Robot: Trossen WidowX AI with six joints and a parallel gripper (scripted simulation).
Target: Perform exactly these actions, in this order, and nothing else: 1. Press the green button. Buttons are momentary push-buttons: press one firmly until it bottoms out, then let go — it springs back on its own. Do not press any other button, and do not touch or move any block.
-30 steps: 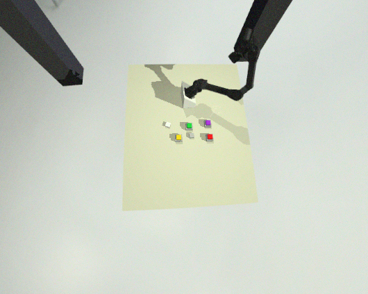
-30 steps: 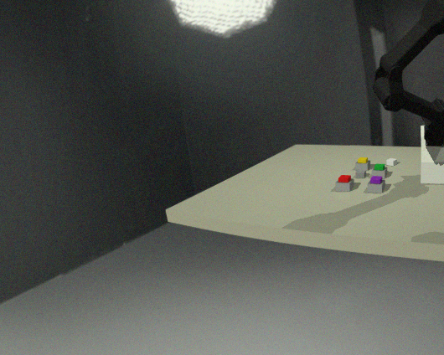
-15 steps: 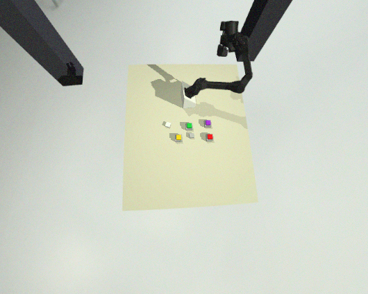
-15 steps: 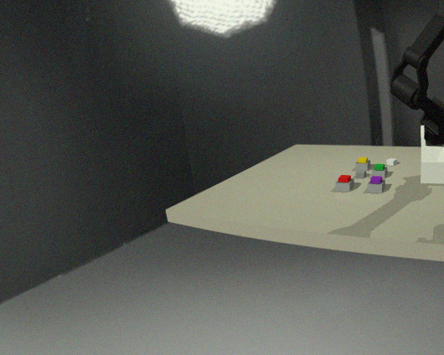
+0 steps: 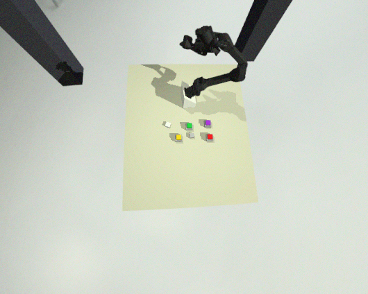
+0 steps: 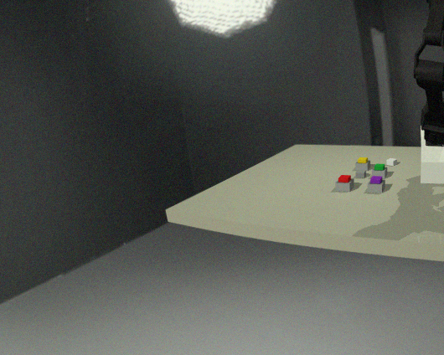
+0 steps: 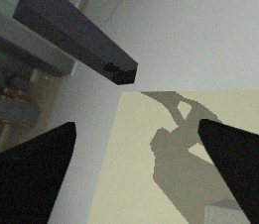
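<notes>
Now: gripper tip 370 mm above the green button, 360 mm short of it and 20 mm to the right of it. The rest, counted from my gripper tip: small white block: 390 mm below, 330 mm ahead, 130 mm to the right; then purple button: 370 mm below, 340 mm ahead, 160 mm to the left; then yellow button: 440 mm ahead, 370 mm below, 60 mm to the right.
</notes>
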